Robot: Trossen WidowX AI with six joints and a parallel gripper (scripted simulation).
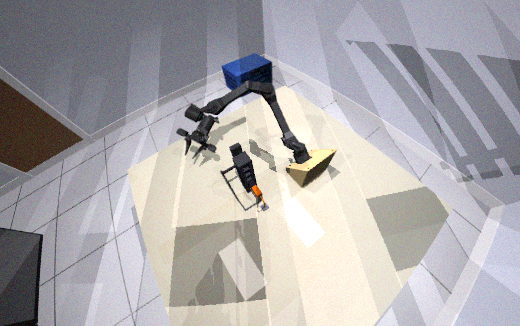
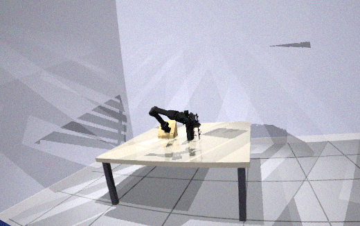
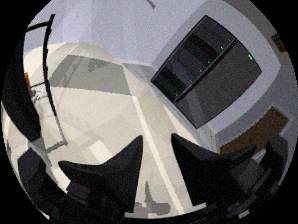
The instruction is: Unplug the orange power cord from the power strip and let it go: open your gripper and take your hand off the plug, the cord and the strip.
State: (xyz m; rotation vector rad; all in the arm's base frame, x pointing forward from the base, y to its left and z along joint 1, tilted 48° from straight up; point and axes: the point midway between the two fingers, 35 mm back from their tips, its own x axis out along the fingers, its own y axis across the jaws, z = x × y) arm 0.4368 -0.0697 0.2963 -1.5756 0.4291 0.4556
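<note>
Now: gripper tip 190 mm past the orange plug, 260 mm to the right of it and 80 mm above it.
</note>
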